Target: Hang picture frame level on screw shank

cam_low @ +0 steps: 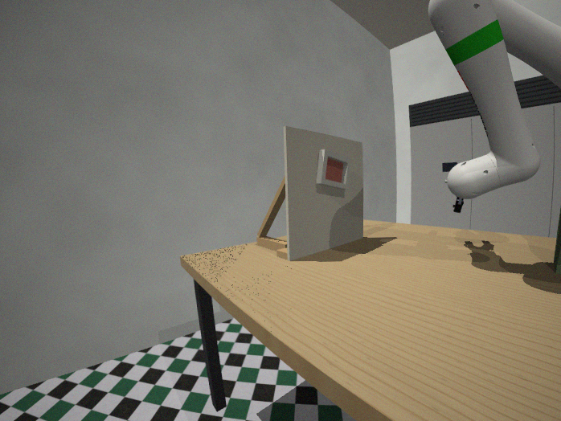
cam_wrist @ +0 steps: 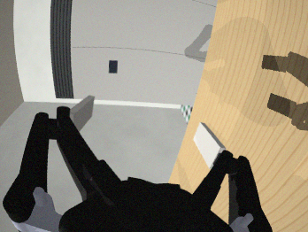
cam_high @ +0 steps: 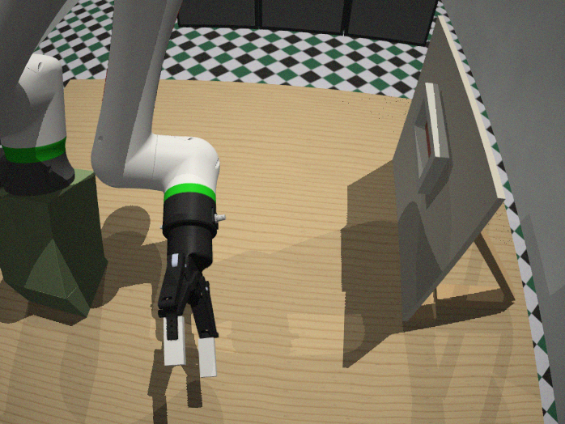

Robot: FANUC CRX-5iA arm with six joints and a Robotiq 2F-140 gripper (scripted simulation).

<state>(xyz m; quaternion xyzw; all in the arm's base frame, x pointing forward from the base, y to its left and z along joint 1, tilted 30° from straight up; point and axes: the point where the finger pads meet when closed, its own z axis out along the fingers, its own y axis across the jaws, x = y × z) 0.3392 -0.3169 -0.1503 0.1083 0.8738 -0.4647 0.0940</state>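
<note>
Right now my hand is 43 cm short of the picture frame, 37 cm to the right of it and 8 cm below it. Round my hand: upright board (45 cm ahead, 36 cm to the left).
</note>
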